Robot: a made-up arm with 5 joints.
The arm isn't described. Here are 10 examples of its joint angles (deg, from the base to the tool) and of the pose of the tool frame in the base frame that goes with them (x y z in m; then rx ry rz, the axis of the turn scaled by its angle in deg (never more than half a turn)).
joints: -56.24 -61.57 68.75 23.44 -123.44
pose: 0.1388 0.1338 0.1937 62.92 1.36 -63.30
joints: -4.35 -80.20 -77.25 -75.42 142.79
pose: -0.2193 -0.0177 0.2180 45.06 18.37 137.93
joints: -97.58 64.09 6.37 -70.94 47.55
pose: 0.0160 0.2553 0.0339 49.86 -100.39 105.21
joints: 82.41 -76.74 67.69 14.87 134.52
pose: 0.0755 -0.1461 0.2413 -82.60 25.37 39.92
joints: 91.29 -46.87 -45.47 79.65 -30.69
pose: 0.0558 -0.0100 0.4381 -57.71 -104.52 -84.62
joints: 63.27 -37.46 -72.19 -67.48 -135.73
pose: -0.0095 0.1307 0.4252 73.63 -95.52 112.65
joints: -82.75 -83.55 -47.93 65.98 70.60
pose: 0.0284 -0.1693 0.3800 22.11 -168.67 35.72
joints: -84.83 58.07 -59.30 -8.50 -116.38
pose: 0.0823 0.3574 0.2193 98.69 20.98 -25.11
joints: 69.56 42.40 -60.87 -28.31 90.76
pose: 0.1662 -0.2952 0.3305 -134.46 -26.71 8.69
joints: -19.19 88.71 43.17 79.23 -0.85
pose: 0.0285 -0.0053 0.0439 -24.02 118.95 9.27
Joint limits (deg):
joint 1: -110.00..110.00
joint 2: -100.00..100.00
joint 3: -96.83..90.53
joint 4: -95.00..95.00
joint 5: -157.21..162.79
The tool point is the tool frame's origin. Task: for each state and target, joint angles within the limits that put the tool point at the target. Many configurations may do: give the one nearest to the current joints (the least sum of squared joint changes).
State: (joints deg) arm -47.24 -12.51 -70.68 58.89 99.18
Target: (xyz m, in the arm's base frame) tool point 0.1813 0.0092 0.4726
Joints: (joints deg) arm -2.77 -3.71 -72.72 42.82 99.18
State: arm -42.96 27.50 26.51 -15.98 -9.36
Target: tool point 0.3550 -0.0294 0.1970
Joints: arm 6.13 19.43 3.29 -19.80 -9.36
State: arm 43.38 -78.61 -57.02 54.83 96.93
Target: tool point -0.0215 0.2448 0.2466
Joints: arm 72.40 -100.00 -73.40 82.23 96.93
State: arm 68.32 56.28 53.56 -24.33 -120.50
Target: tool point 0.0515 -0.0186 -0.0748
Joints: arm 103.86 98.19 28.63 -21.95 -120.50
